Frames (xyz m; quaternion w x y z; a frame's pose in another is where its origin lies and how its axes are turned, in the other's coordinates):
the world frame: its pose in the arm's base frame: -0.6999 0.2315 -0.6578 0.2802 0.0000 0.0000 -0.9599
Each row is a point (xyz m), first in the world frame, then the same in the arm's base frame.
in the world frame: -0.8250 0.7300 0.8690
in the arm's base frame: 0.3883 0.0600 0.2112
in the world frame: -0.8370 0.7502 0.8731
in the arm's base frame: 0.4092 0.0494 0.2153
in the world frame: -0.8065 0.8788 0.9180
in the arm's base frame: 0.4527 -0.0754 0.2602
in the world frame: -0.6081 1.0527 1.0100
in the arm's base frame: 0.3790 -0.3287 0.3522
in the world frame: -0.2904 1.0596 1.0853
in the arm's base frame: 0.1149 -0.5055 0.4275
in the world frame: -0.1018 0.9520 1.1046
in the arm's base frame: -0.1019 -0.5162 0.4468
